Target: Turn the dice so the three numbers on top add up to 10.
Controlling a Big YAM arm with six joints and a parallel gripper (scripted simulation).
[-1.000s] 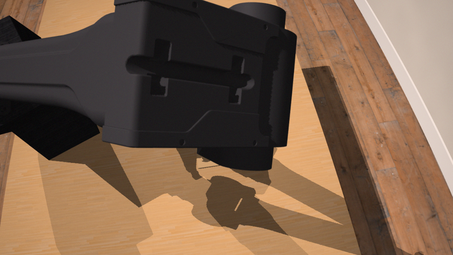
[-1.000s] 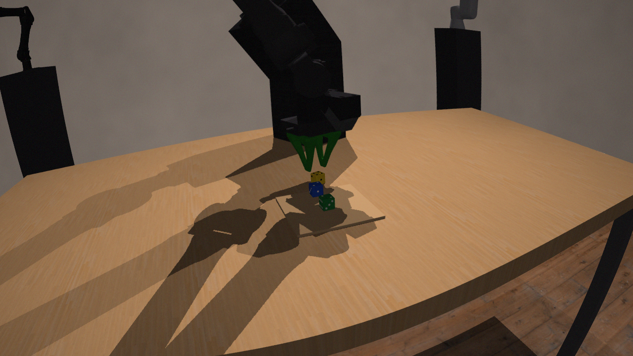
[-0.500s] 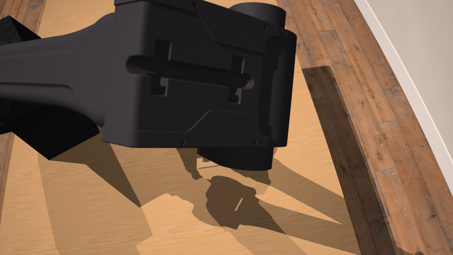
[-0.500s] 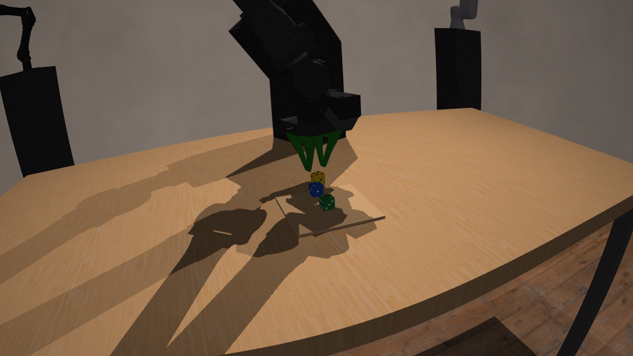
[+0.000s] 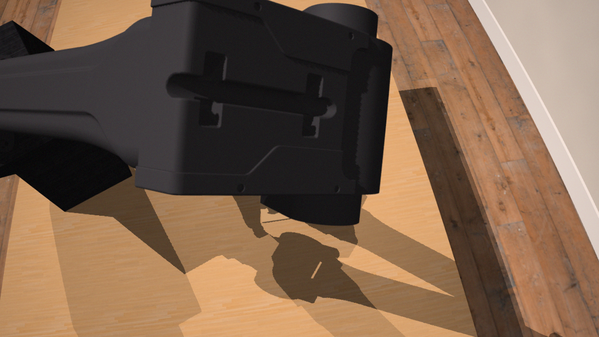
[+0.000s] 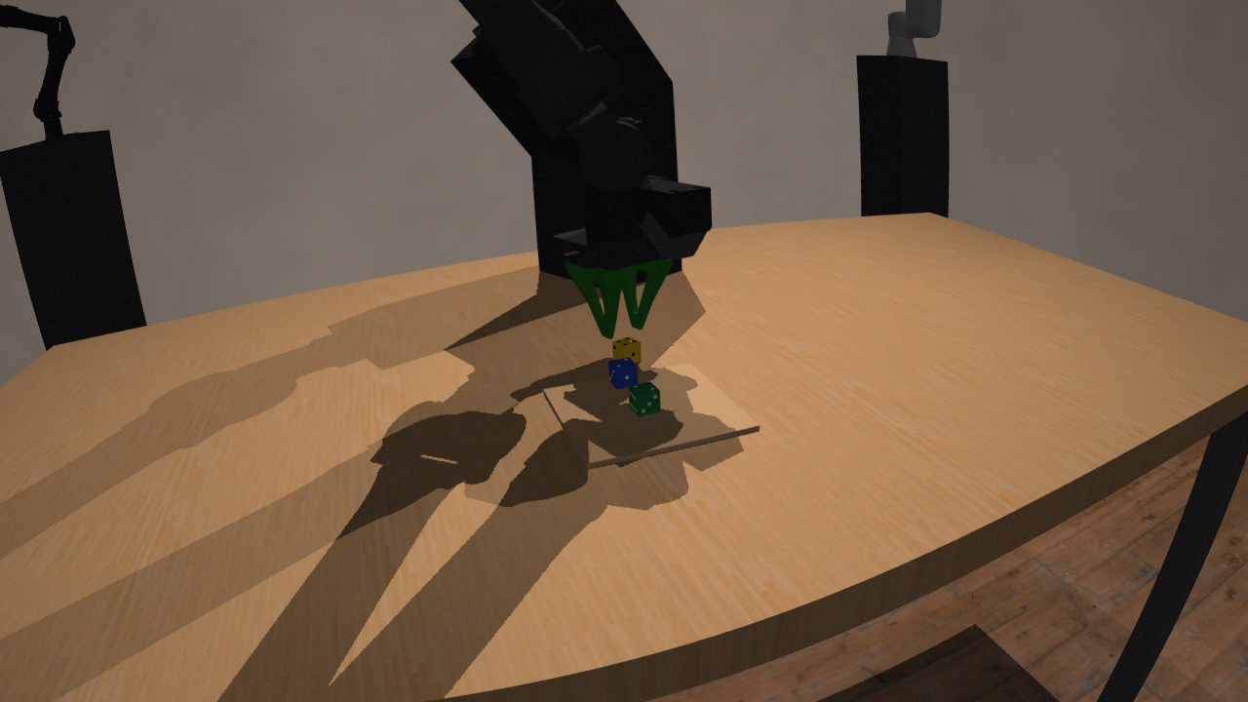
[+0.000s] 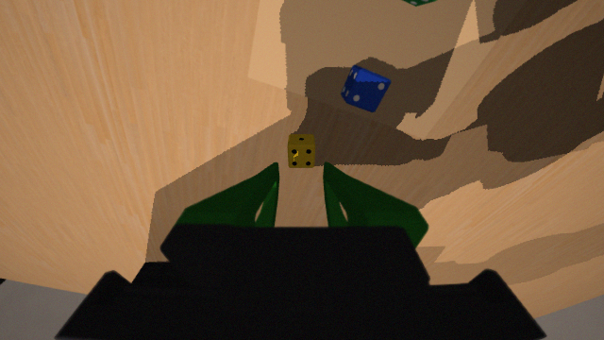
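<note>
Right now the yellow die is 10 mm ahead of my hand and 30 mm below it. The rest, counted from my hand: green die (120 mm ahead, 20 mm to the right, 20 mm below); then blue die (60 mm ahead, 20 mm to the right, 20 mm below); then tan mat (110 mm ahead, 20 mm to the right, 30 mm below).
</note>
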